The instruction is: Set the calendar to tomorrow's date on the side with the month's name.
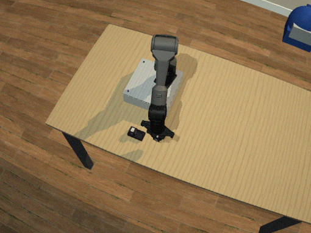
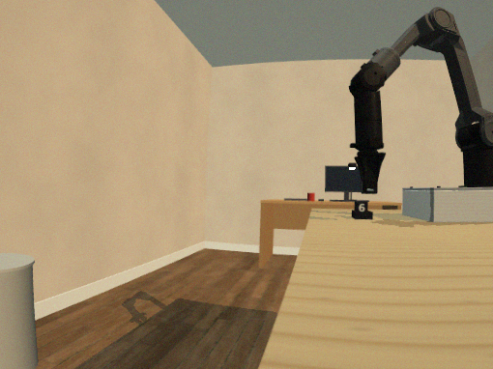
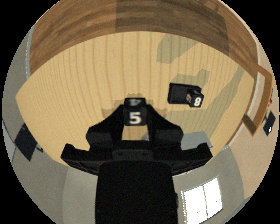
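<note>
My hand is 1 cm short of the calendar tray, 11 cm to the left of it and 6 cm above it. The rest, counted from my hand: black calendar cube right at my hand.
</note>
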